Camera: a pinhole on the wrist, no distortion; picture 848 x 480 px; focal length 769.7 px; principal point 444.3 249.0 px. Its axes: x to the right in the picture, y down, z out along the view. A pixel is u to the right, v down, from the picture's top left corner.
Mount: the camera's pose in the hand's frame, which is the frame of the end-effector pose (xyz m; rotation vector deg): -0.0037 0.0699 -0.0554 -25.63 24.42 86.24
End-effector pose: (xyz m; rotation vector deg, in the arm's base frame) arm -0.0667 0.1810 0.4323 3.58 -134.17 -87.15
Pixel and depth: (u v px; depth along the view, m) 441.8 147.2 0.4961
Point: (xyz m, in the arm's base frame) -0.1858 0.6306 0.6091
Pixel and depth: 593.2 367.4 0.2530
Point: -0.0303 0.4112 0.5926
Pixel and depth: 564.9 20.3 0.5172
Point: -0.2507 0.6231 0.7129
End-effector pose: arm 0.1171 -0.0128 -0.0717 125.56 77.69 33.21
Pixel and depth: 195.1 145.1 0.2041
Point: 0.3003 -0.0691 -0.1161
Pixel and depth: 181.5 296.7 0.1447
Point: 0.2386 -0.0838 -0.0826
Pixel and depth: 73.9 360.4 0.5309
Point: 0.4851 -0.2452 -0.4134
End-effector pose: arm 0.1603 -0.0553 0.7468 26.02 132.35 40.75
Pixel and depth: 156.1 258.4 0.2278
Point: 0.3081 0.1004 0.7080
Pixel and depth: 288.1 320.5 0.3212
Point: 0.3827 0.1649 0.7190
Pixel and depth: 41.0 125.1 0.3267
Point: 0.3574 0.1571 0.5873
